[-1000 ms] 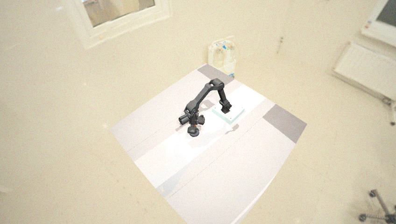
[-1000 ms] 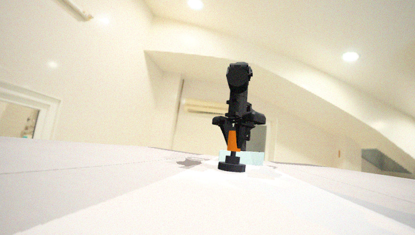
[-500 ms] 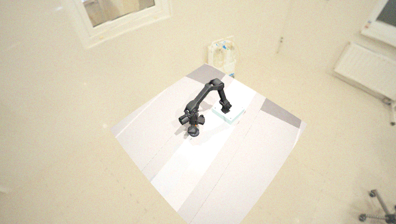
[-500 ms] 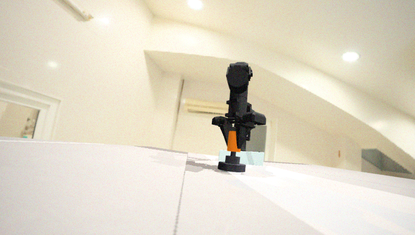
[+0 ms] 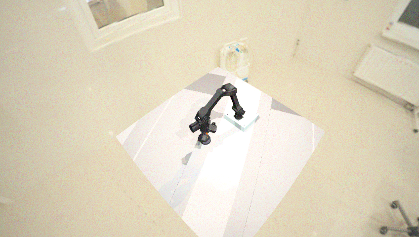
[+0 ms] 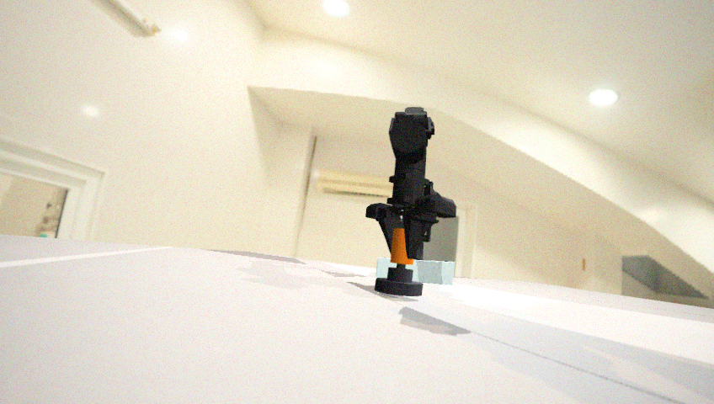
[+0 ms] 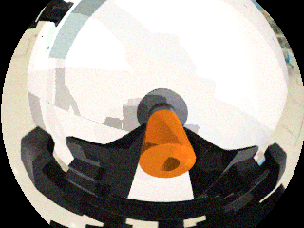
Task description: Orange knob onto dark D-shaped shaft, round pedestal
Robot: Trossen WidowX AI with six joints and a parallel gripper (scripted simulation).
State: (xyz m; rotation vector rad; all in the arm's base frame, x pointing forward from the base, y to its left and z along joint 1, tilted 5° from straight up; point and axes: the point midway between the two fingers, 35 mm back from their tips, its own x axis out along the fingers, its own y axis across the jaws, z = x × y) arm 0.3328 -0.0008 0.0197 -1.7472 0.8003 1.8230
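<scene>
My gripper tip is 30 mm above the pedestal. Also, from my gripper tip: orange knob 20 mm above.
</scene>
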